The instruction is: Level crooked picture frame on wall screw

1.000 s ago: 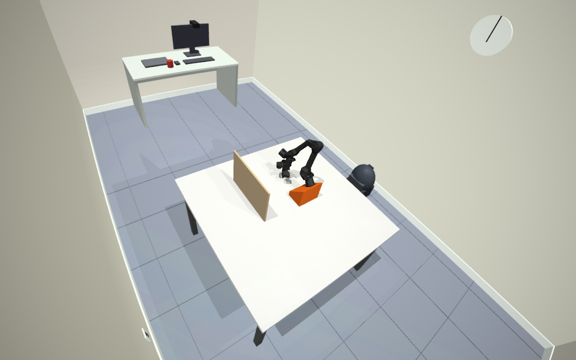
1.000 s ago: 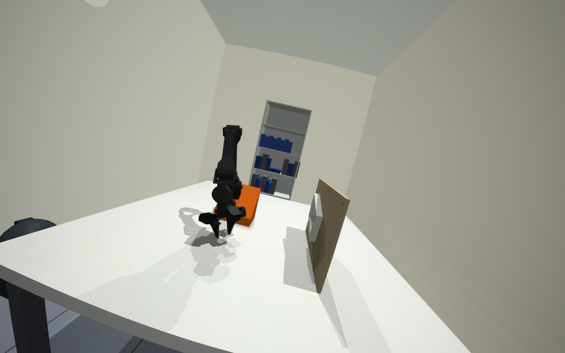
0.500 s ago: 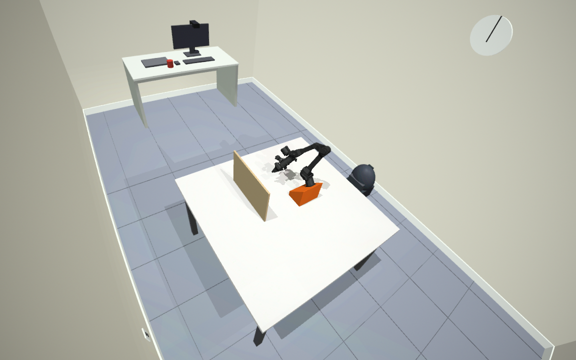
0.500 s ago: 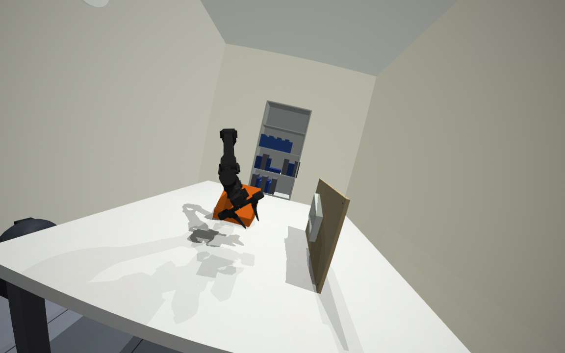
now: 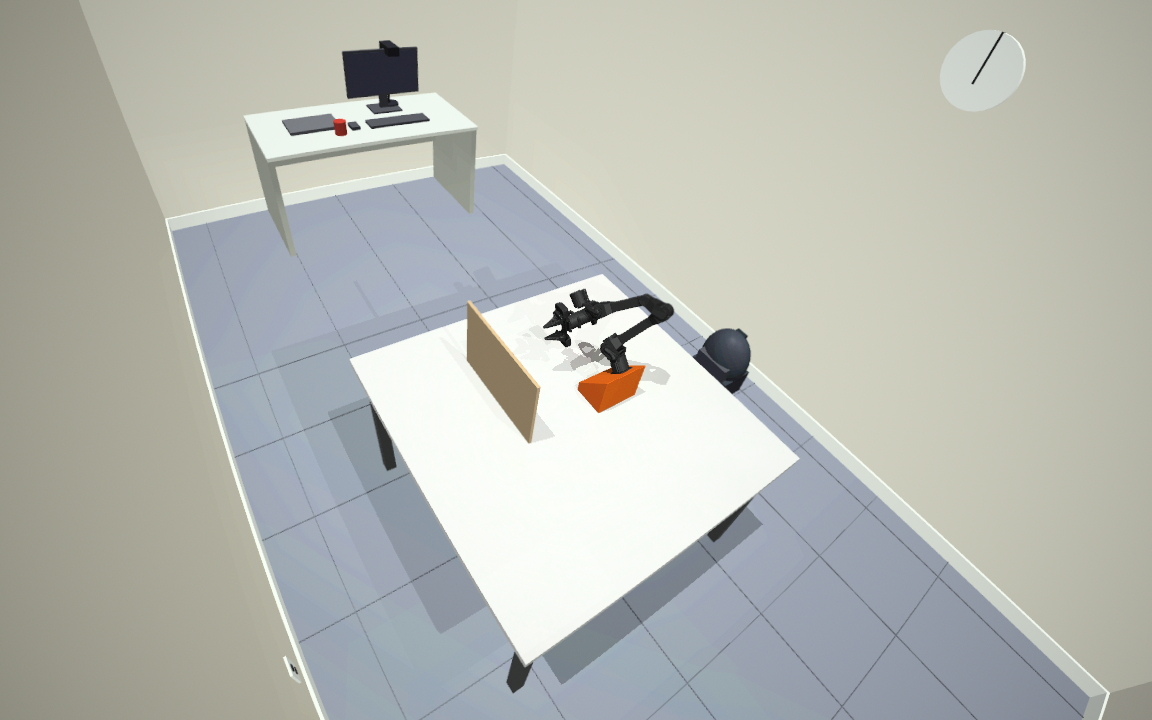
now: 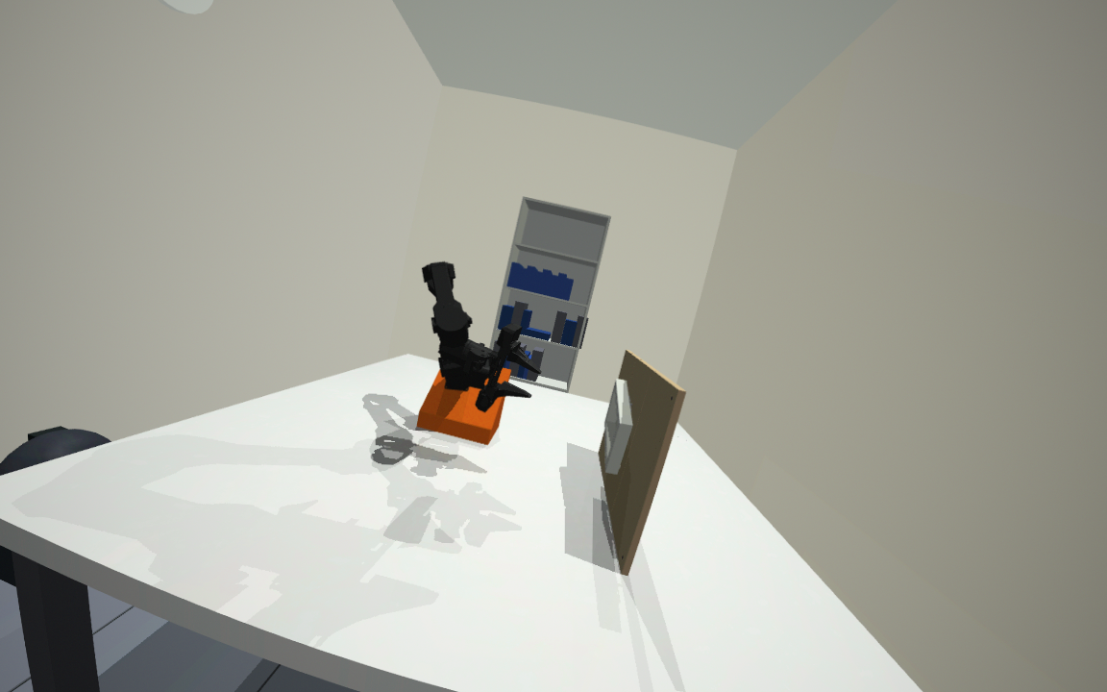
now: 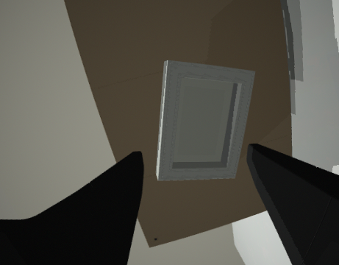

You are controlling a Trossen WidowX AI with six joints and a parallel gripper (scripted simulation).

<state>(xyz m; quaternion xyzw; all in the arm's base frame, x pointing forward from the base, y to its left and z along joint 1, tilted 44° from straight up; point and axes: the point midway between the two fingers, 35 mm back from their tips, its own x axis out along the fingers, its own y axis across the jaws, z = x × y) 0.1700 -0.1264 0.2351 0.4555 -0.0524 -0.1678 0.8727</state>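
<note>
The pale grey picture frame is 200 mm ahead of my gripper tip, 20 mm to the left of it and 50 mm below it. Also, from my gripper tip: wall panel (210 mm ahead, 10 mm to the left, 70 mm below).
</note>
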